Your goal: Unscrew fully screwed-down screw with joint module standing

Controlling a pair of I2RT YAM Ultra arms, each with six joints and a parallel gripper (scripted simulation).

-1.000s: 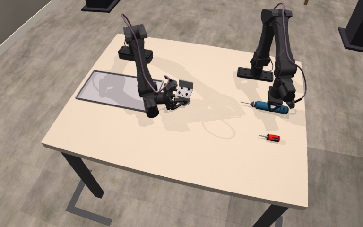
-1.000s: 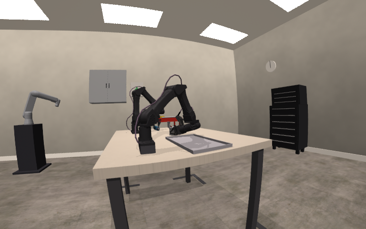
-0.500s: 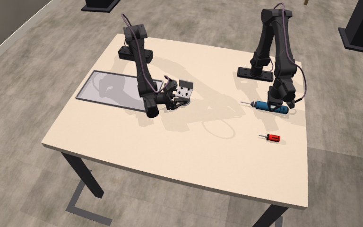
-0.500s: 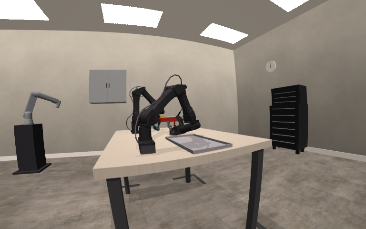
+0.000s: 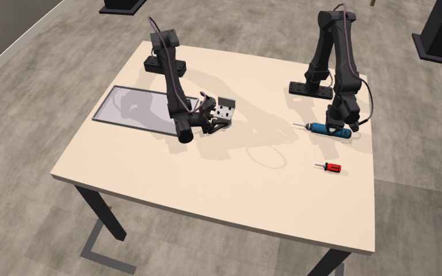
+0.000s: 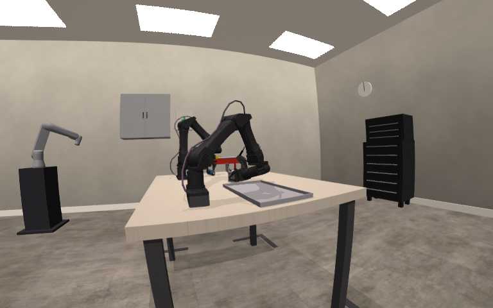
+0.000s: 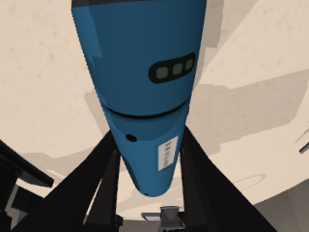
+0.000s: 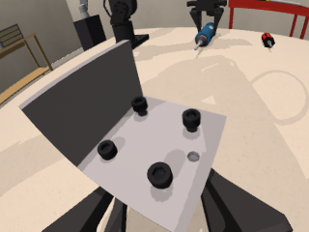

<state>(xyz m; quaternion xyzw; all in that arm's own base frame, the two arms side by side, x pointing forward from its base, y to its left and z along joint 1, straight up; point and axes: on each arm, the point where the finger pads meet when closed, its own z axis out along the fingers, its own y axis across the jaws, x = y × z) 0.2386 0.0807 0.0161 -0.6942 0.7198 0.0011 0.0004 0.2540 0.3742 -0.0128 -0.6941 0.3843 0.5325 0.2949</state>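
The grey L-shaped bracket is 50 mm above my right hand. From my right hand the other things lie so: shallow grey tray 350 mm to the right, 20 mm below; small red-handled screwdriver 140 mm ahead, 430 mm to the left, 10 mm below.
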